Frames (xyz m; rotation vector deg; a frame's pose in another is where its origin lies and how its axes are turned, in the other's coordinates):
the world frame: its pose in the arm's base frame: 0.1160 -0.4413 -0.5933 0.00 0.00 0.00
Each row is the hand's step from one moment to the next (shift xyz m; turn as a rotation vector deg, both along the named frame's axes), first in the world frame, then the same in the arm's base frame.
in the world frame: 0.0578 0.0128 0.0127 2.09 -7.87 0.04
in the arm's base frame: 0.0578 0.0128 0.0127 2.09 -7.87 0.04
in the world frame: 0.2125 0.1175 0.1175 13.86 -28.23 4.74
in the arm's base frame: 0.2125 0.1175 0.1175 13.86 -28.23 4.74
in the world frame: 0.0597 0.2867 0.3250 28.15 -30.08 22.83
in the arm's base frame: 0.0597 0.2867 0.3250 28.15 -30.08 22.83
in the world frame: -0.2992 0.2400 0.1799 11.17 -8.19 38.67
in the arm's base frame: -0.2992 0.2400 0.1799 11.17 -8.19 38.67
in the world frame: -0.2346 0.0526 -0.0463 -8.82 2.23 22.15
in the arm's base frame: -0.2346 0.0526 -0.0463 -8.82 2.23 22.15
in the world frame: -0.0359 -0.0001 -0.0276 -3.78 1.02 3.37
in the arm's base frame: -0.0359 -0.0001 -0.0276 -3.78 1.02 3.37
